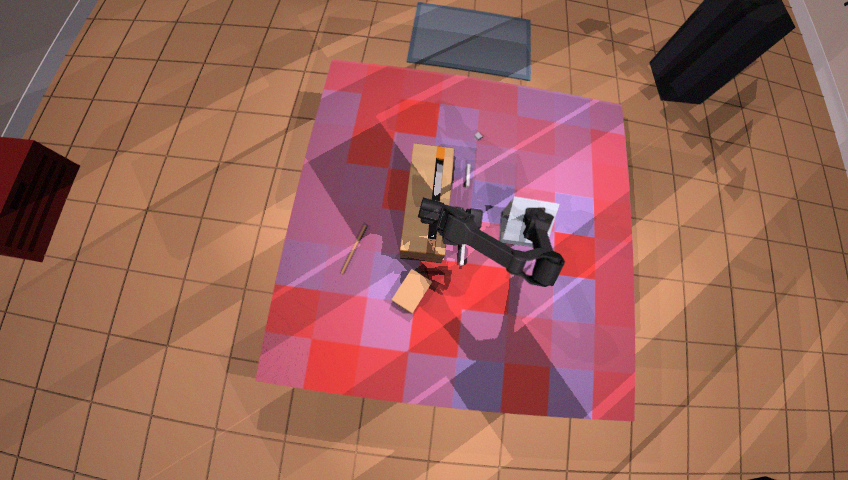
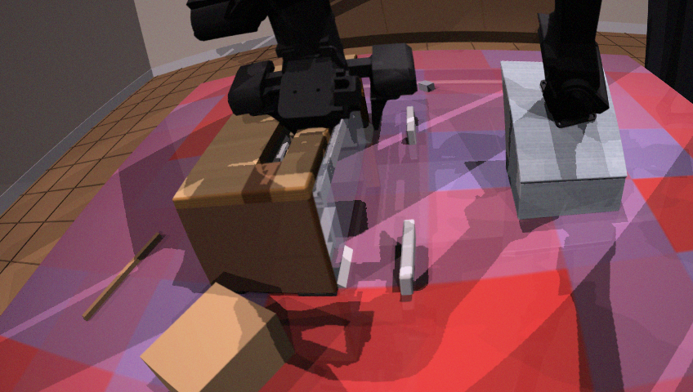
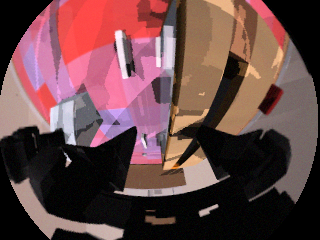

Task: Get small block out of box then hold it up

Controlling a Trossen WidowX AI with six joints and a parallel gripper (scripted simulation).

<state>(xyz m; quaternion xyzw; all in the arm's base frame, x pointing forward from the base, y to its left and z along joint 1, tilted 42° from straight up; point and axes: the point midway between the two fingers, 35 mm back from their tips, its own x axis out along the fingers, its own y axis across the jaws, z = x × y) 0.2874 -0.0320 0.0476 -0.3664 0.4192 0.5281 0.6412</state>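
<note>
My gripper tip is 4 cm short of the tan block, 4 cm to the left of it and 2 cm above it. From my gripper tip the other things lie so: thin wooden stick 32 cm ahead, 9 cm to the left, 11 cm below; grey cube 15 cm behind, 37 cm to the right, 10 cm below; wooden box 3 cm ahead, 6 cm to the right, 5 cm below.
</note>
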